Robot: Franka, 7 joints.
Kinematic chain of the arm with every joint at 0, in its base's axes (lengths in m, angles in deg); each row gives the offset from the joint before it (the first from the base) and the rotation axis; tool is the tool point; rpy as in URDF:
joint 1: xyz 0 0 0.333 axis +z
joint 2: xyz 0 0 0 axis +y
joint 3: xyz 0 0 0.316 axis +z
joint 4: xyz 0.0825 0 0 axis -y
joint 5: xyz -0.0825 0 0.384 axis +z
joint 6: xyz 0 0 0 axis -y
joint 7: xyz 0.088 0 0 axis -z
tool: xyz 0 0 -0.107 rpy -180 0 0
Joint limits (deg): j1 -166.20..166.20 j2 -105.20..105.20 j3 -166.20..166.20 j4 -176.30..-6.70 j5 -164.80..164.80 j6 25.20..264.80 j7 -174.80..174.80
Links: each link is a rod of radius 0.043 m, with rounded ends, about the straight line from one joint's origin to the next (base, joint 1, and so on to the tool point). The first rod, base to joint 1, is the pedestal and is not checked.
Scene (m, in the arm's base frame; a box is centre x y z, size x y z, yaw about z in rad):
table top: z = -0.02
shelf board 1: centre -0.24 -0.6 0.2 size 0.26 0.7 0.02 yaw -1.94
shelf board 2: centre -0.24 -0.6 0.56 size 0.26 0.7 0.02 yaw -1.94
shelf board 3: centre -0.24 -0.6 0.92 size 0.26 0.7 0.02 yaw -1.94
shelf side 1: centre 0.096 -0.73 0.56 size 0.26 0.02 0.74 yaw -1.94
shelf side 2: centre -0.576 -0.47 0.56 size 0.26 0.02 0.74 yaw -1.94
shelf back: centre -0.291 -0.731 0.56 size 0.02 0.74 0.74 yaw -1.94
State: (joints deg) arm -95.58 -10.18 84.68 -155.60 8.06 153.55 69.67
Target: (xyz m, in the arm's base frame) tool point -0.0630 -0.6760 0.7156
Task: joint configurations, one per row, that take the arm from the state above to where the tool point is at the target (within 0.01 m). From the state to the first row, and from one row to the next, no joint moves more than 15 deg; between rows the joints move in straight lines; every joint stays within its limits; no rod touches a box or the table.
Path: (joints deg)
1: -102.53 -18.82 70.61 -149.45 8.91 153.31 69.67
2: -109.48 -27.45 56.53 -143.30 9.76 153.07 69.67
3: -116.44 -36.09 42.46 -137.14 10.60 152.83 69.67
4: -123.39 -44.73 28.38 -130.99 11.45 152.59 69.67
5: -125.49 -31.80 32.68 -120.80 11.05 154.97 69.67
6: -127.60 -18.88 36.98 -110.60 10.66 157.35 69.67
7: -129.70 -5.96 41.28 -100.41 10.26 159.73 69.67
8: -131.81 6.97 45.58 -90.21 9.86 162.10 69.67
9: -133.91 19.89 49.88 -80.02 9.47 164.48 69.67

